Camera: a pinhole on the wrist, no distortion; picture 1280 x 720 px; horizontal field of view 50.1 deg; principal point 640.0 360.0 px. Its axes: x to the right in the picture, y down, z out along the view. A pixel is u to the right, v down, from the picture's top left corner.
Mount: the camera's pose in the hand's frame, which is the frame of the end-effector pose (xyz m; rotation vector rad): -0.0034 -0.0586 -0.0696 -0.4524 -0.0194 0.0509
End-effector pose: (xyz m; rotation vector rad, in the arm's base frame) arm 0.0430 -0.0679 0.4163 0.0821 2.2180 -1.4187
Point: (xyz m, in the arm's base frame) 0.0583 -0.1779 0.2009
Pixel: 1192 649
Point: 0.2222 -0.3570 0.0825
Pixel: 819 396
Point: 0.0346 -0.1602 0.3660
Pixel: 1098 172
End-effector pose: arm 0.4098 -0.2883 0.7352 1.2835 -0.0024 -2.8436
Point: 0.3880 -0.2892 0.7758
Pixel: 548 410
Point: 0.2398 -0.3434 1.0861
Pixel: 215 115
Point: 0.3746 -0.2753 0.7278
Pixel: 1117 347
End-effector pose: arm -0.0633 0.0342 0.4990 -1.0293 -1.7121 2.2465
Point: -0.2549 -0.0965 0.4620
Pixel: 1151 99
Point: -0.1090 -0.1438 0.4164
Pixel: 631 661
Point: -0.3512 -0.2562 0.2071
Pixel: 1223 624
